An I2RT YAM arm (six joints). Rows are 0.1 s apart.
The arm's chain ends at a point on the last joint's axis. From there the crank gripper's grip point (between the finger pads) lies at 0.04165 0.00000 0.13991 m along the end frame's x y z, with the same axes.
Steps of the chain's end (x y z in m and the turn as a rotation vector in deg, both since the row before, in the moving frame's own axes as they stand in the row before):
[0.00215, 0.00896, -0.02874, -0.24, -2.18, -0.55]
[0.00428, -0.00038, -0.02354, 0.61, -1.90, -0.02]
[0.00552, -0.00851, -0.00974, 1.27, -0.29, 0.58]
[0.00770, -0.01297, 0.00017, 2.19, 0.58, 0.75]
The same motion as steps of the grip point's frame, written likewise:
[-0.00320, 0.00918, -0.02726, -0.24, -2.18, -0.55]
[-0.00038, -0.00189, -0.02224, 0.61, -1.90, -0.02]
[0.00482, -0.01120, -0.00956, 1.27, -0.29, 0.58]
[0.00915, -0.01775, -0.00035, 2.19, 0.58, 0.75]

